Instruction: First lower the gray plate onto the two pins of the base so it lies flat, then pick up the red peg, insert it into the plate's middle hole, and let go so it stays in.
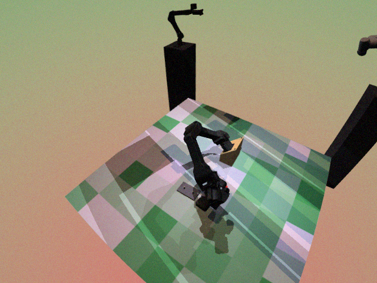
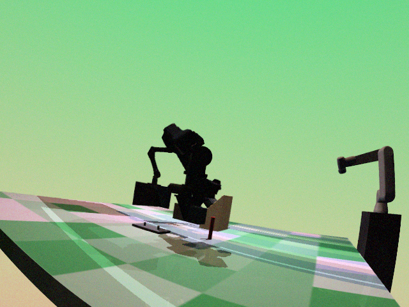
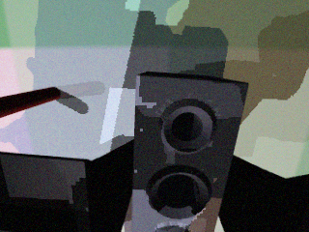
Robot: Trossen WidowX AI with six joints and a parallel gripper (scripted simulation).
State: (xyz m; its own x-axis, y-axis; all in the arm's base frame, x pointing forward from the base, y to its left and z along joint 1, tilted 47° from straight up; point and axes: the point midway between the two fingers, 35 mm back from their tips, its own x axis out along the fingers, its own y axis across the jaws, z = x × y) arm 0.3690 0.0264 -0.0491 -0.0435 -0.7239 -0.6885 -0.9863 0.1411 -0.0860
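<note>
My gripper tip is now 12 cm past the red peg, 4 cm to the right of it and 3 cm above it. Also, from my gripper tip: gray plate 3 cm above.
</note>
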